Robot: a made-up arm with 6 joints. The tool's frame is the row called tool.
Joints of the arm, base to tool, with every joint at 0 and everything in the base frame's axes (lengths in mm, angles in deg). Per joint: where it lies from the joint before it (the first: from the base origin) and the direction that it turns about. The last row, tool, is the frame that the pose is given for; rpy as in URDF.
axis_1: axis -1 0 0 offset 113.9 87.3 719.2
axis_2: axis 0.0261 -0.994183 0.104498 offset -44 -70.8 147.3
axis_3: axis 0 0 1 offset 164.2 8.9 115
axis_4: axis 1 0 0 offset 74.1 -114.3 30.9
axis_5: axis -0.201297 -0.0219 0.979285 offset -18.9 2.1 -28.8
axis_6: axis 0 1 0 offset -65 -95 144
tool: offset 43 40.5 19.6 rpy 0 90 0
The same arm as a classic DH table. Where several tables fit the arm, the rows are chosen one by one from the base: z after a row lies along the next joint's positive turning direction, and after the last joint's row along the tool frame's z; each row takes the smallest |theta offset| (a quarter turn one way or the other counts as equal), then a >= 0, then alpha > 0; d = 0 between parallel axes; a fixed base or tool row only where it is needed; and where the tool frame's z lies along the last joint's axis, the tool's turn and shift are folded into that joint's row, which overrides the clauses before.
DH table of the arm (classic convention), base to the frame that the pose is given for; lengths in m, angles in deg. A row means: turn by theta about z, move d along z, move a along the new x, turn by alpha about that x. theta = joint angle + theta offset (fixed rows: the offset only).
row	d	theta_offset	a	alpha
base (fixed)	0.7192	90	0.0873	-90
axis_1	-0.0677	-84	0.1391	91.5
axis_2	0.0812	-89.84	0.1644	-84
axis_3	0.1464	88.5	-0.1143	90
axis_4	0.0493	1.28	0.0015	-101.61
axis_5	0.1247	-89.74	-0.0347	-91.25
axis_6	-0.0511	-78.38	0.0196	-90
tool (fixed)	0.043	180	0	0

